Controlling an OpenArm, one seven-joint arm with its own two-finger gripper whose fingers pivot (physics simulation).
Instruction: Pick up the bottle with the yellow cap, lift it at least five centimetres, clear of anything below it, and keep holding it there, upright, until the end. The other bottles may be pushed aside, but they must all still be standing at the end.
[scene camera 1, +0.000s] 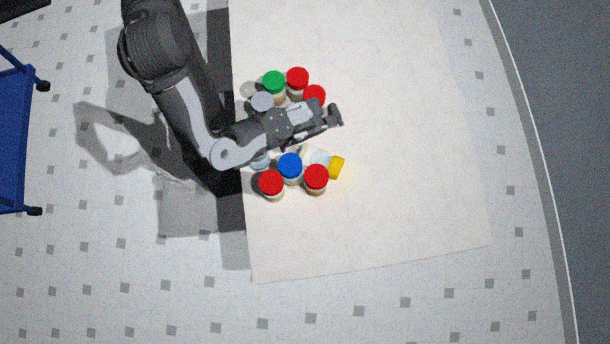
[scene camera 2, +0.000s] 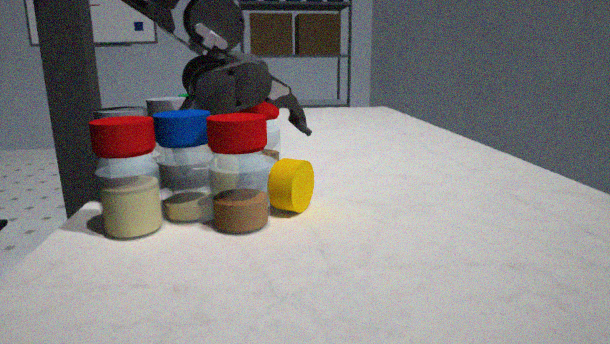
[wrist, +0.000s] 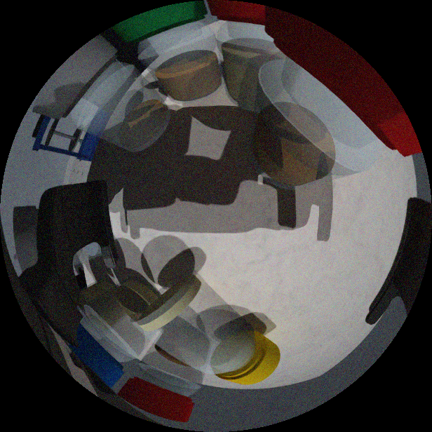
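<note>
The yellow-capped bottle (scene camera 1: 335, 167) (scene camera 2: 291, 185) (wrist: 265, 357) lies on its side on the table, its cap pointing toward the far side from the arm's base. It lies close to an upright blue-capped bottle (scene camera 1: 290, 166) (scene camera 2: 181, 129) and an upright red-capped bottle (scene camera 1: 316, 177) (scene camera 2: 237, 134); whether they touch is unclear. My gripper (scene camera 1: 310, 127) (wrist: 227, 253) is wide open and empty, low over the table between the two bottle groups, beside the lying bottle. In the wrist view its fingers stand far apart, with the lying bottle near the lower edge. One fingertip is hidden in scene camera 2.
Another red-capped bottle (scene camera 1: 271, 183) (scene camera 2: 123, 137) stands at the near end. On the gripper's other side stand a green-capped bottle (scene camera 1: 273, 81), two red-capped bottles (scene camera 1: 297, 78) (scene camera 1: 314, 95) and a grey-capped one (scene camera 1: 262, 101). Another bottle (scene camera 1: 259, 161) shows partly beneath the arm.
</note>
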